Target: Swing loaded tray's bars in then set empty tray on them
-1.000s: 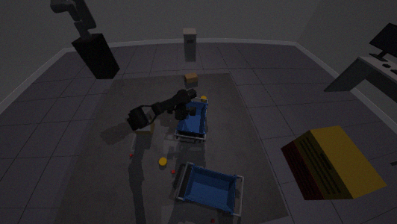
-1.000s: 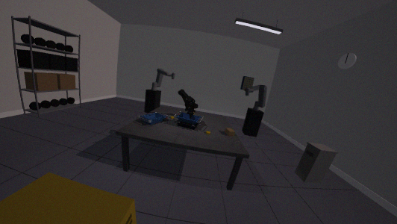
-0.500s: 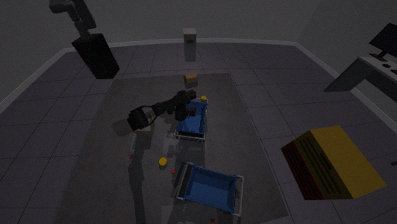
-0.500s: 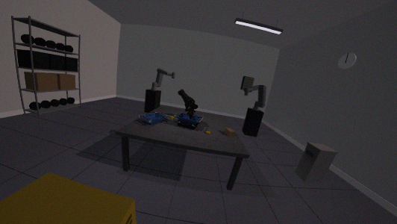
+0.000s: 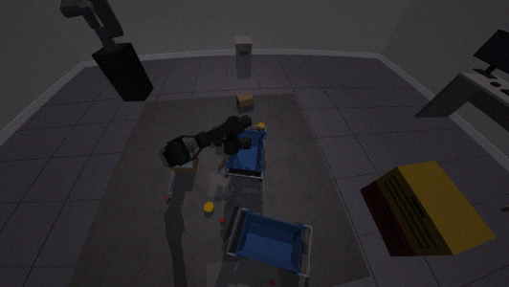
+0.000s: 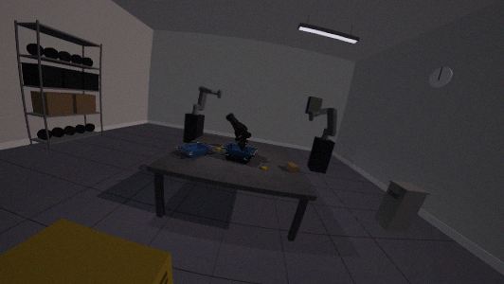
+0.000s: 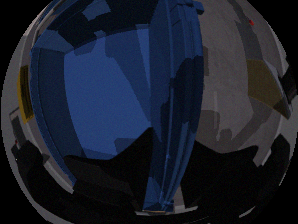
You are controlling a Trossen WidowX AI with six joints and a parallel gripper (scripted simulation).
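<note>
The blue tray lies 7 cm ahead of my gripper tip, 3 cm above it and 1 cm to the right of it. Also, from my gripper tip: brown box (54 cm to the left, 5 cm below, 4 cm ahead).
</note>
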